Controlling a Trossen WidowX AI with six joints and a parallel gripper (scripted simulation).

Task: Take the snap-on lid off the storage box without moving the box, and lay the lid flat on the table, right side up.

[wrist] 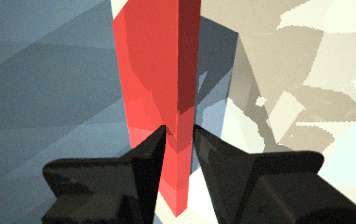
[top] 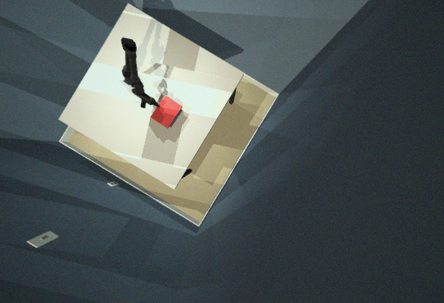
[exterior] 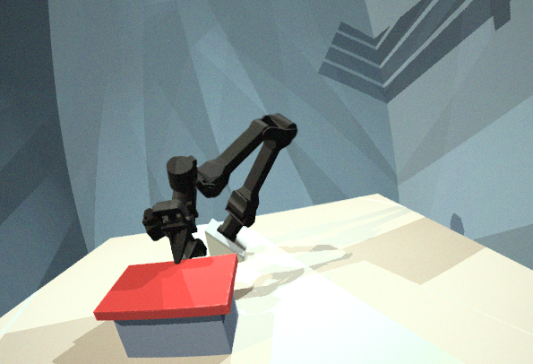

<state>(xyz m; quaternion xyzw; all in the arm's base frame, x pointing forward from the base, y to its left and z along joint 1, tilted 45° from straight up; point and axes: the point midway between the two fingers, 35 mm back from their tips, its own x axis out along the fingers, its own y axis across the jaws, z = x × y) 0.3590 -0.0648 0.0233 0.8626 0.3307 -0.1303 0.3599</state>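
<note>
The red lid is 8 cm ahead of my gripper tip. From my gripper tip the other things lie so: grey-blue storage box 8 cm ahead, 6 cm below.
</note>
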